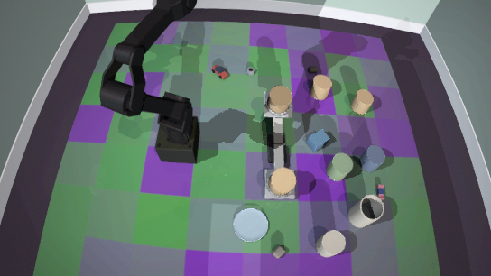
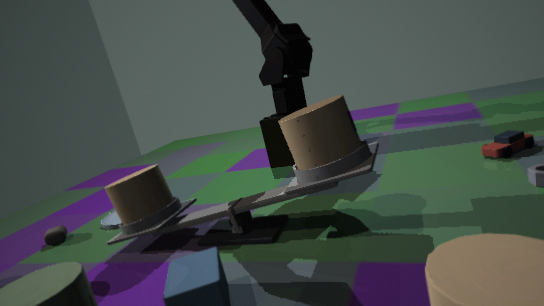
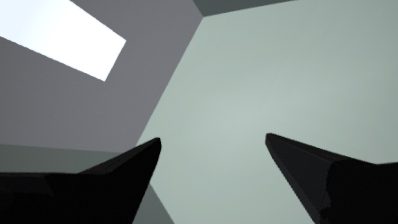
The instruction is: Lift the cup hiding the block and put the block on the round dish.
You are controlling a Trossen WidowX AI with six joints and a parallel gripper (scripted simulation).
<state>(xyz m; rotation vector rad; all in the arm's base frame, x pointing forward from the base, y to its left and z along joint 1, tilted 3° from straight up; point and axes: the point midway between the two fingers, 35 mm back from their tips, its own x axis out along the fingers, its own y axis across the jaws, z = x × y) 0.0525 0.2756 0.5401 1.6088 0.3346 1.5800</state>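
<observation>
Now: the grey-green block 620 mm below my gripper tip, 360 mm to the right of it and 290 mm ahead of it. The rest, counted from my gripper tip: blue block (640 mm below, 390 mm ahead, 170 mm to the right); then green cylinder (620 mm below, 480 mm ahead, 270 mm to the right); then balance (620 mm below, 260 mm ahead, 230 mm to the right).
</observation>
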